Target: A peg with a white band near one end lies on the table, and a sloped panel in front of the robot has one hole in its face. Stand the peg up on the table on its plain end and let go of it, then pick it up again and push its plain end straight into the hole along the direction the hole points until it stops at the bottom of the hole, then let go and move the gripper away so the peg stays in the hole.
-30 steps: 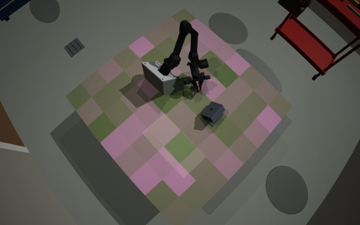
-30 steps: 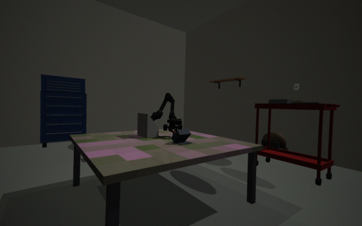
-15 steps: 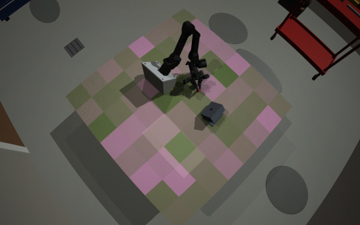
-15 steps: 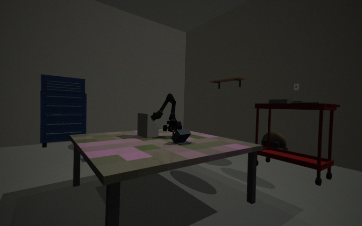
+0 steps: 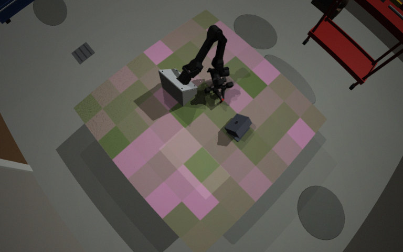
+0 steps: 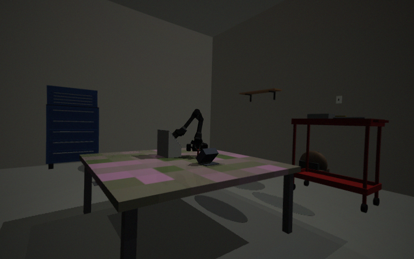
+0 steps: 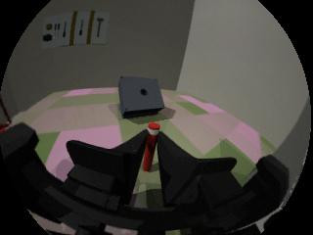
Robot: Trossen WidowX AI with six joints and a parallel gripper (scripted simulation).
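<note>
Now: gripper tip 1 cm above the red peg. From my gripper tip the other things lie so: dark sloped panel: 18 cm ahead, 5 cm to the right, 1 cm below.
</note>
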